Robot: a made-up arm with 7 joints.
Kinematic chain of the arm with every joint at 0, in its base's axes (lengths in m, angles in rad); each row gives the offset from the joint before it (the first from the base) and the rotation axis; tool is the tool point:
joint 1: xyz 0 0 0 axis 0 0.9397 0.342
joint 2: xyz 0 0 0 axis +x
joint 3: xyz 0 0 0 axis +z
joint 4: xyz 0.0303 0 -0.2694 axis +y
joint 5: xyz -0.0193 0 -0.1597 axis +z
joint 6: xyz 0 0 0 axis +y
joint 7: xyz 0 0 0 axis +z
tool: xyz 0 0 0
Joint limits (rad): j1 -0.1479..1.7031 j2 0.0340..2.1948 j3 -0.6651..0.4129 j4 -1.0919..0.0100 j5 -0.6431..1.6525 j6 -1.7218..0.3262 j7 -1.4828..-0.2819
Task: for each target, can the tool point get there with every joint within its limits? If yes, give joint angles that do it. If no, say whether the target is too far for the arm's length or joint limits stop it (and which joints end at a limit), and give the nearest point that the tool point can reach.
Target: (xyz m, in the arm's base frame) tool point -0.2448 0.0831 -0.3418
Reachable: yes | joints 0.8179 0.2244 0.1521 -0.4921 -0.0092 0.1656 -0.8352
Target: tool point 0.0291 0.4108 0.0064
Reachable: yes | joints 1.3527 1.9788 -0.1698 -0.8670 0.9969 -0.4457 -0.6994
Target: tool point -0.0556 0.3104 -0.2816
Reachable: yes | joints 0.4545 0.8530 -0.0139 -0.6592 0.3327 -1.4770 -1.1424
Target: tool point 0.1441 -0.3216 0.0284
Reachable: no: joint limits stop it (at a limit: joint 1, joint 2, joint 3, joint 4) | nearest point 0.1728 -0.0960 -0.3424 | short by 0.435 m
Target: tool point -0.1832 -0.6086 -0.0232
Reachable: no: too far | nearest point -0.3302 -0.1660 -0.1486 | short by 0.483 m
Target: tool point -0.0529 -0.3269 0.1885
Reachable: no: joint limits stop it (at a limit: joint 1, joint 2, joint 3, joint 4) | nearest point -0.4034 -0.1459 -0.0039 | short by 0.439 m
